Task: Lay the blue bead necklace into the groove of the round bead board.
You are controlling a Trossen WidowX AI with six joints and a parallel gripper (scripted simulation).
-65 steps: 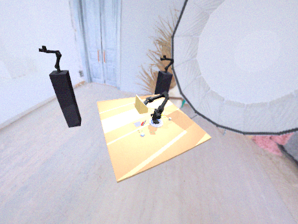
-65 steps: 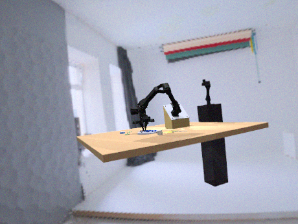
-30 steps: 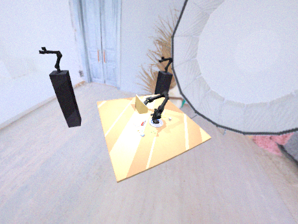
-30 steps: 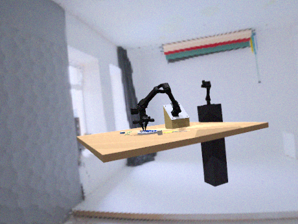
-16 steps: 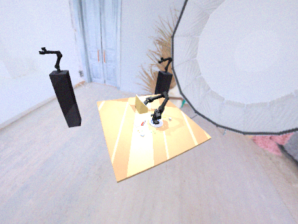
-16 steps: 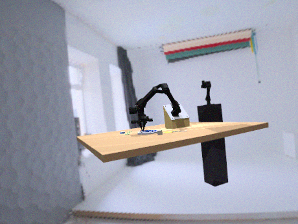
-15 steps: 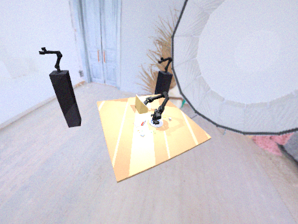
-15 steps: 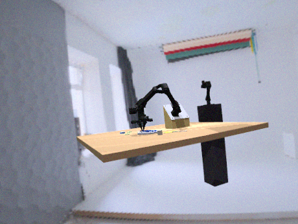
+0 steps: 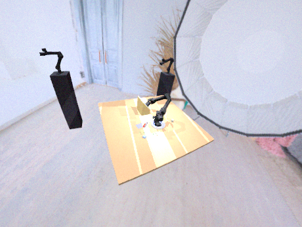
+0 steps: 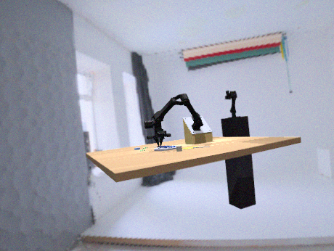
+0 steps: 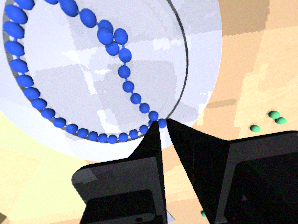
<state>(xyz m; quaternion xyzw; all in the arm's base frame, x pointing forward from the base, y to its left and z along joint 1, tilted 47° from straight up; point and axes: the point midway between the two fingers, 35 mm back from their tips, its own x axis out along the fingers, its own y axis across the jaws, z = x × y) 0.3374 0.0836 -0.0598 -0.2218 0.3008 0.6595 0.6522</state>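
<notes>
My gripper tip is now 60 mm to the right of the round bead board, 40 mm past it and 10 mm above it. From my gripper tip the other things lie so: yellow flat piece: 220 mm to the left, 170 mm behind, 20 mm below; pale blue cube: 210 mm to the right, 130 mm ahead, 10 mm below; red-and-grey object: 130 mm to the right, 60 mm behind, 10 mm below.
</notes>
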